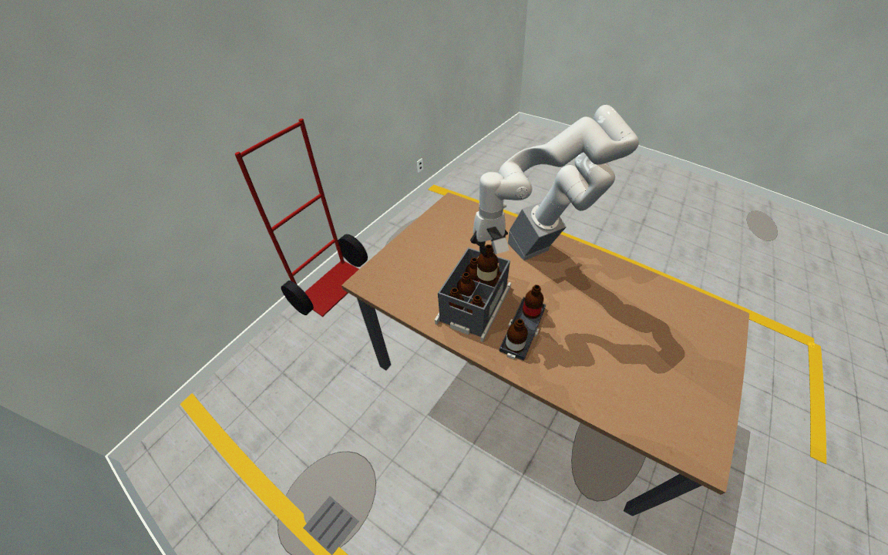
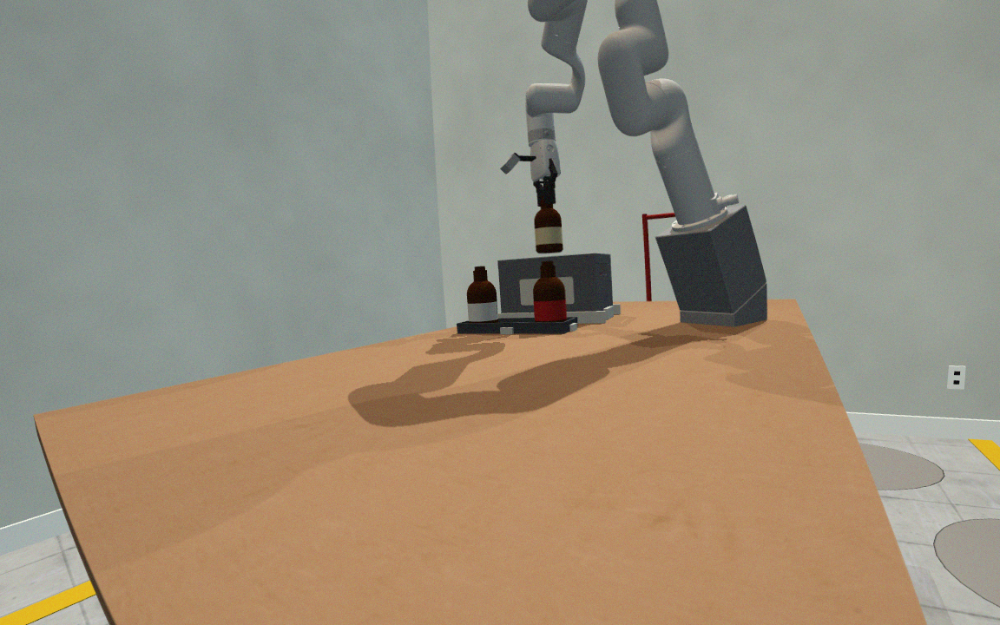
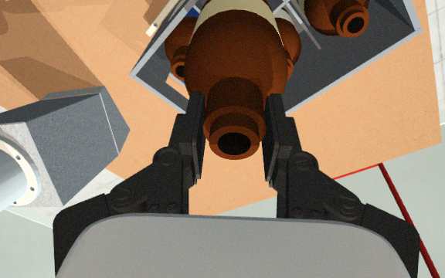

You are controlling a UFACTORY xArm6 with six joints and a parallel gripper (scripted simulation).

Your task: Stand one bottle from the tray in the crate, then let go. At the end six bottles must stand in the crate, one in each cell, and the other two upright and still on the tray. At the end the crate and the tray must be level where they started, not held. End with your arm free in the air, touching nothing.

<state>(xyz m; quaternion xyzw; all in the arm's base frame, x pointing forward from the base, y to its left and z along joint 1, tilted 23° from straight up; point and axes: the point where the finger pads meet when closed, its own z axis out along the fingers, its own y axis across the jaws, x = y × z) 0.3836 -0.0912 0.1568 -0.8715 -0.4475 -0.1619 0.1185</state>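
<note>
Right now the grey crate is 10 mm ahead of my hand, 40 mm to the right of it and 250 mm below it. From my hand the other things lie so: dark tray 10 mm behind, 180 mm to the left, 320 mm below.
</note>
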